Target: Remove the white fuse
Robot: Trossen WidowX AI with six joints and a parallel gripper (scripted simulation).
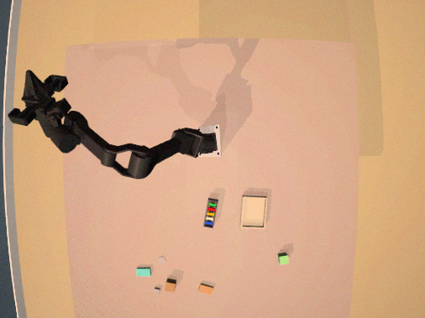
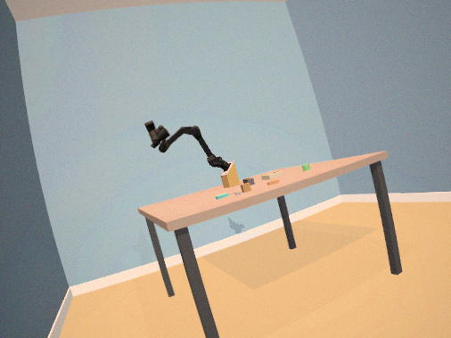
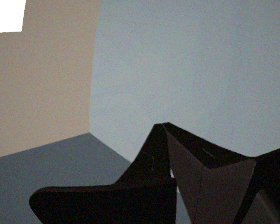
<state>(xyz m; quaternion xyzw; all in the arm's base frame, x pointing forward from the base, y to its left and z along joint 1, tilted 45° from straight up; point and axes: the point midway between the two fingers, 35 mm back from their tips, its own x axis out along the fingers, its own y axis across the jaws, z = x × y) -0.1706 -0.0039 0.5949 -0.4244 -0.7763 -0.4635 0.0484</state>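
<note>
Right now the white fuse is 52 cm ahead of my gripper tip, 38 cm to the left of it and 55 cm below it. From my gripper tip the other things lie so: green fuse 47 cm ahead, 39 cm to the left, 55 cm below; then yellow fuse 51 cm ahead, 38 cm to the left, 55 cm below; then red fuse 49 cm ahead, 39 cm to the left, 55 cm below.
</note>
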